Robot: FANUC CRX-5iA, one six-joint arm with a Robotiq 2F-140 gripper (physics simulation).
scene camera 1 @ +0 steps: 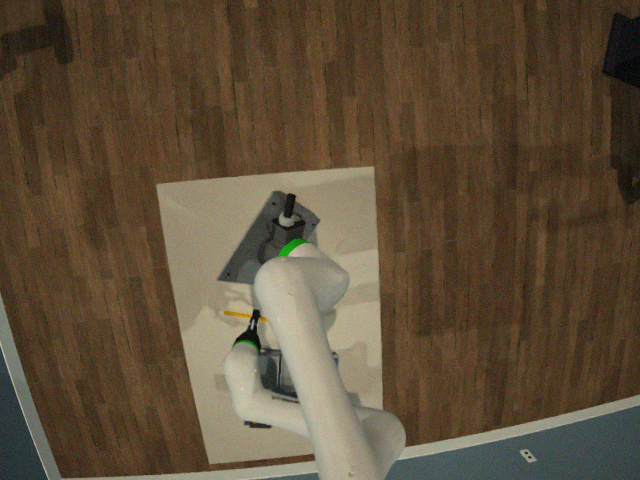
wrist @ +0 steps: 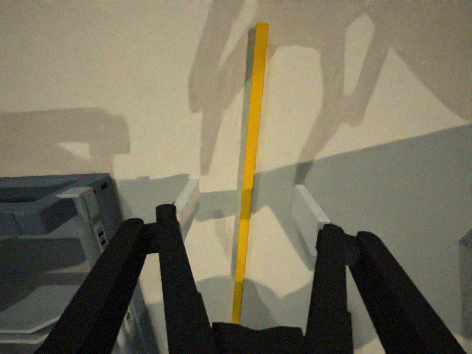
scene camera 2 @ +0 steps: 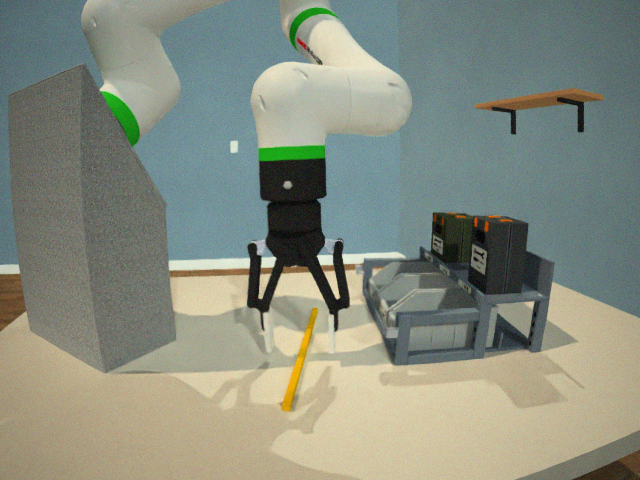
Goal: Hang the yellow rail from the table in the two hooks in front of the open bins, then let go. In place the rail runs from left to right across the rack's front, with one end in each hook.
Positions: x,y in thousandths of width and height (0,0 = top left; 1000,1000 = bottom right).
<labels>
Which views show the green box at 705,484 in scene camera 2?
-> Scene camera 2 only.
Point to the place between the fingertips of the gripper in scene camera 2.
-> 471,728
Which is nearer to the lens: the green box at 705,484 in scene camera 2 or the dark grey box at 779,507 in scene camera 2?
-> The dark grey box.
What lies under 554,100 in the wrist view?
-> A yellow rail.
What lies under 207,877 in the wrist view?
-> The gripper.
</labels>
